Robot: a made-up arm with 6 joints. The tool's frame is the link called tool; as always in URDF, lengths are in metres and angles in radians.
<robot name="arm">
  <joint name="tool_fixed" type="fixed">
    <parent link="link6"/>
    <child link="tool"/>
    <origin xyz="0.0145 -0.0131 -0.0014" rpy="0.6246 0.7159 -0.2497"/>
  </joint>
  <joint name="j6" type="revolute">
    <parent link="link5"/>
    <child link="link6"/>
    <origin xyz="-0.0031 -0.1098 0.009"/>
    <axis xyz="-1 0 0"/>
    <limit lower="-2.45" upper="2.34"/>
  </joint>
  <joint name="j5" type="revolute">
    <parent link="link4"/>
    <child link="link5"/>
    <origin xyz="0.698 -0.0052 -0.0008"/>
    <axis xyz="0 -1 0"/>
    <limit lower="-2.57" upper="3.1"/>
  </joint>
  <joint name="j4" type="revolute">
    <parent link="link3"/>
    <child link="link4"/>
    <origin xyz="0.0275 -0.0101 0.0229"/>
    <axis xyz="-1 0 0"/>
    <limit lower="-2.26" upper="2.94"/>
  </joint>
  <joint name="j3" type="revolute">
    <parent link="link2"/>
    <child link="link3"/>
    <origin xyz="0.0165 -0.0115 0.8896"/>
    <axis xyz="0 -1 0"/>
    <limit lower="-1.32" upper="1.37"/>
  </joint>
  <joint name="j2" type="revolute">
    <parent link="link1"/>
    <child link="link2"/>
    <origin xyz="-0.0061 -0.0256 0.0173"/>
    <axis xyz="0 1 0"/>
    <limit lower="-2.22" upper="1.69"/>
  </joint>
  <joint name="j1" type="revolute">
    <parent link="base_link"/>
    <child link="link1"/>
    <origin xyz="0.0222 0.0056 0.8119"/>
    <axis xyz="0 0 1"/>
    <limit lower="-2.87" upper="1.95"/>
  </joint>
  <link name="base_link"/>
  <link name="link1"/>
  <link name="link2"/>
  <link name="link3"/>
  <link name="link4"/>
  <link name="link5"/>
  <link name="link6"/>
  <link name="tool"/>
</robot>
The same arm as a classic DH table. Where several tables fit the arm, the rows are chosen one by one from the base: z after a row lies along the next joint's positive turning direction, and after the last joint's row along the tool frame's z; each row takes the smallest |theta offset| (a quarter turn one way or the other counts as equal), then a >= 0, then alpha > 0; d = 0 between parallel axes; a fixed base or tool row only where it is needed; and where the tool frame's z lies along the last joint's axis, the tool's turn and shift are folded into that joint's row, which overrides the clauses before.
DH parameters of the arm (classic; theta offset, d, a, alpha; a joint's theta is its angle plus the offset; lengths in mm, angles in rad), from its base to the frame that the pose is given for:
base (fixed): 0.2471 0 22.9 0
j1: -0.2471 829.2 -6.1 -1.5708
j2: -1.5523 0 889.8 3.1416
j3: 0.0185 47.2 22.9 -1.5708
j4: 0 -725.5 -0.8 1.5708
j5: 0 115 9 -1.5708
j6: 0.7197 -7.8 -9.7 1.9513
tool (fixed): -2.235 9.6 0 0
Joint limits (rad, base to tool): -2.87..1.95 -2.22..1.69 -1.32..1.37 -2.26..2.94 -2.57..3.1 -2.45..2.34

